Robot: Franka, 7 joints.
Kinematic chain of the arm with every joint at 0, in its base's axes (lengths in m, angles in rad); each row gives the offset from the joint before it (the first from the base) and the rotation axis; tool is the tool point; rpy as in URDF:
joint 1: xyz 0 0 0.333 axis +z
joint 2: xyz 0 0 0 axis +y
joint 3: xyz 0 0 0.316 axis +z
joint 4: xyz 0.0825 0 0 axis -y
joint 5: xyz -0.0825 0 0.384 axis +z
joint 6: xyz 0 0 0 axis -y
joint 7: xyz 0.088 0 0 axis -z
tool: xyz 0 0 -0.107 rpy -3.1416 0 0
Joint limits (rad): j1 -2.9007..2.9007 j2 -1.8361..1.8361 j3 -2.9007..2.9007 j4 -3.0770..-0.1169 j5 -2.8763..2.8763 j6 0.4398..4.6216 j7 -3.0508..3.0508
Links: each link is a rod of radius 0.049 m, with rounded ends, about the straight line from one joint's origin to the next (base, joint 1, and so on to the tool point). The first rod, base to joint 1, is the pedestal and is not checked.
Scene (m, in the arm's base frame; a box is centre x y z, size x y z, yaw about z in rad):
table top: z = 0
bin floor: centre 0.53 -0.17 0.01 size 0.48 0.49 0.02 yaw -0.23
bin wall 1: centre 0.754 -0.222 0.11 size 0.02 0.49 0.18 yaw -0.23
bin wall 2: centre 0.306 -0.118 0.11 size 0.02 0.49 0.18 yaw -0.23
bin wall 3: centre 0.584 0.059 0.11 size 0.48 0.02 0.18 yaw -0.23
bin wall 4: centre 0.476 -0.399 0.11 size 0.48 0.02 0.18 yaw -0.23
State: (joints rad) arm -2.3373 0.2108 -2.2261 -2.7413 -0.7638 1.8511 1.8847
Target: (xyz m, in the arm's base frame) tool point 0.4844 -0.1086 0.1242
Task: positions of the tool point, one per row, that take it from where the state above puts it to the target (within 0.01 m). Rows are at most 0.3 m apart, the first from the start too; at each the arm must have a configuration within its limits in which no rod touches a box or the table.
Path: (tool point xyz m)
1: -0.1621 0.3004 0.2413
2: -0.3165 0.1727 0.2331
3: -0.3798 -0.0302 0.2293
4: -0.3193 -0.2463 0.2327
5: -0.1422 -0.4027 0.2450
6: 0.1024 -0.4398 0.2665
7: 0.3380 -0.3340 0.2962
8: 0.4844 -0.1086 0.3314
9: 0.4951 -0.1111 0.2301
10: 0.4844 -0.1086 0.1242

